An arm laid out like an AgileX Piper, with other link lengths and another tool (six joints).
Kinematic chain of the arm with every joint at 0, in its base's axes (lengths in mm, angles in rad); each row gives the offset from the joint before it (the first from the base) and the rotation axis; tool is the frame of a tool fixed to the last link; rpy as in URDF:
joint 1: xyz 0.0 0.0 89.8 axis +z
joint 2: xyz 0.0 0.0 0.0 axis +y
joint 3: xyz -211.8 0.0 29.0 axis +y
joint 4: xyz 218.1 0.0 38.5 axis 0.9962 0 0.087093
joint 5: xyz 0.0 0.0 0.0 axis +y
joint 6: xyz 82.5 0.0 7.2 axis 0.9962 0 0.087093
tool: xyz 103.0 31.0 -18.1 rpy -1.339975 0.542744 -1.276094
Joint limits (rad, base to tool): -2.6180..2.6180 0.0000..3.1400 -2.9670..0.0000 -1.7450..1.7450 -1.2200..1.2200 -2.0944..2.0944
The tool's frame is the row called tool.
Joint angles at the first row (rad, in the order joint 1, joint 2, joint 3, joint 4, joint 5, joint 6):
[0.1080, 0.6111, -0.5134, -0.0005, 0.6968, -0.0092]
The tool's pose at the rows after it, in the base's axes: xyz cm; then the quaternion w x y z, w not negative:
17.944 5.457 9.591 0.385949 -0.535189 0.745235 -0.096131
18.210 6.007 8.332 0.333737 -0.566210 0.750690 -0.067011
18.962 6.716 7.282 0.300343 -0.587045 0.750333 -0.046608
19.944 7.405 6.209 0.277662 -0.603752 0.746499 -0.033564
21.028 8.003 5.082 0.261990 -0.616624 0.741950 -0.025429
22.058 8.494 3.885 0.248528 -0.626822 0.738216 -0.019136
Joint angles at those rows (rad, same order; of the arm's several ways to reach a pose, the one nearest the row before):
[0.1379, 0.7647, -0.5793, -0.0016, 0.7731, -0.0498]
[0.1697, 0.9139, -0.6410, -0.0027, 0.8088, -0.0759]
[0.2012, 1.0486, -0.6957, -0.0041, 0.8073, -0.0865]
[0.2270, 1.1701, -0.7436, -0.0066, 0.7849, -0.0962]
[0.2452, 1.2802, -0.7864, -0.0093, 0.7515, -0.1059]
[0.2575, 1.3821, -0.8266, -0.0120, 0.7184, -0.1152]

